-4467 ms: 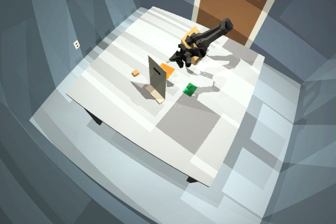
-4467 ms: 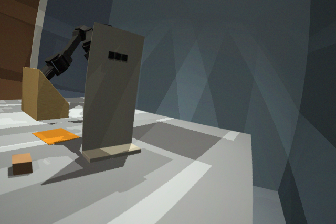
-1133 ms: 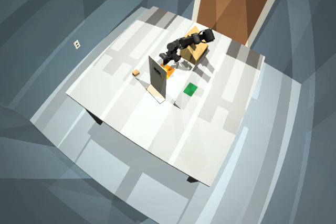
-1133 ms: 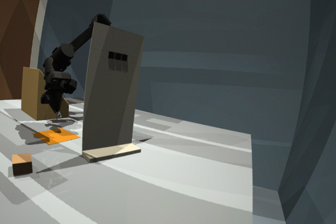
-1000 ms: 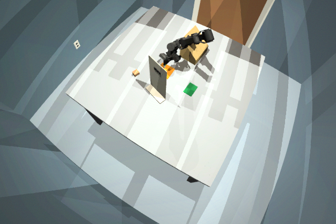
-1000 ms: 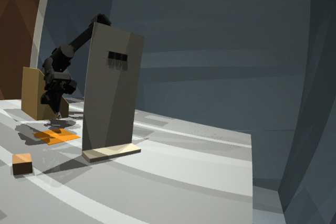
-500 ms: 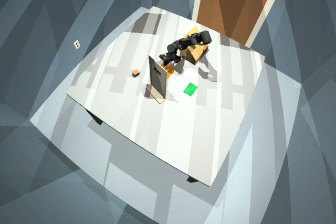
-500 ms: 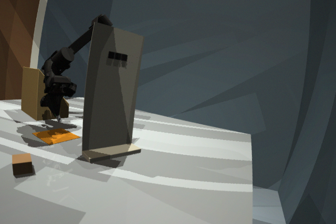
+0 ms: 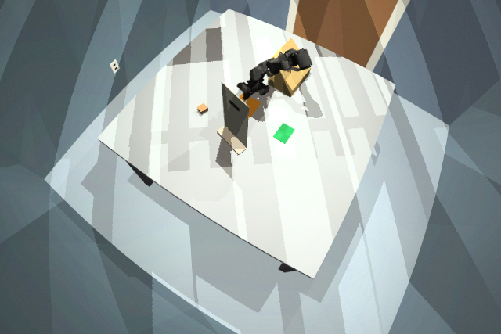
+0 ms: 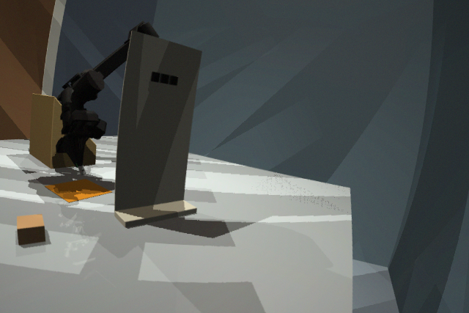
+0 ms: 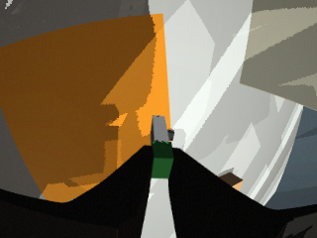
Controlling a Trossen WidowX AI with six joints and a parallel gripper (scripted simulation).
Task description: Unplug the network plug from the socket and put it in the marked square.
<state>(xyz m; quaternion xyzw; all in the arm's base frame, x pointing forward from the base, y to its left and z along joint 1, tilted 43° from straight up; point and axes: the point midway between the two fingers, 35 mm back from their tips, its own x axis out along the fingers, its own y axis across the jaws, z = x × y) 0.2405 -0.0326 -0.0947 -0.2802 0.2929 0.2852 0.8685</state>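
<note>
The orange square is 6 cm below my gripper tip and 1 cm behind it. From my gripper tip the other things lie so: grey panel (20 cm ahead, 10 cm above, 4 cm to the left); network plug (1 cm ahead).
</note>
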